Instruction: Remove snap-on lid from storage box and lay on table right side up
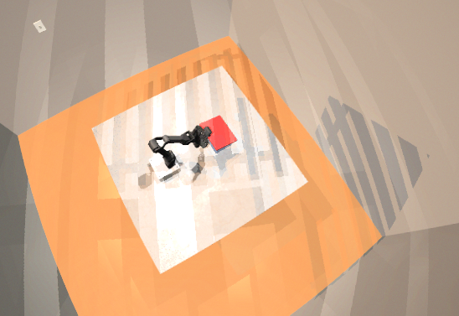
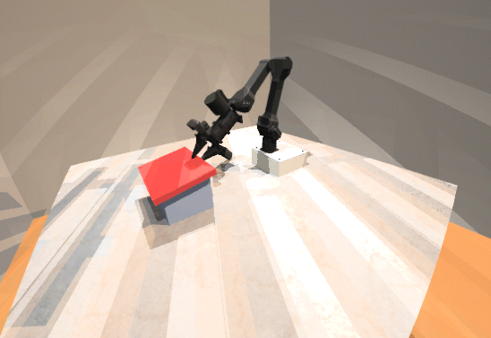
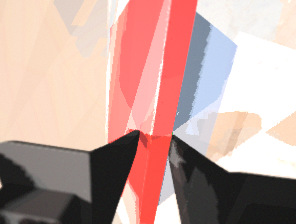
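The red lid lies 8 cm ahead of my gripper tip, 1 cm to the right of it and 1 cm below it. From my gripper tip the other things lie so: grey-blue storage box (7 cm ahead, 1 cm to the right, 7 cm below).
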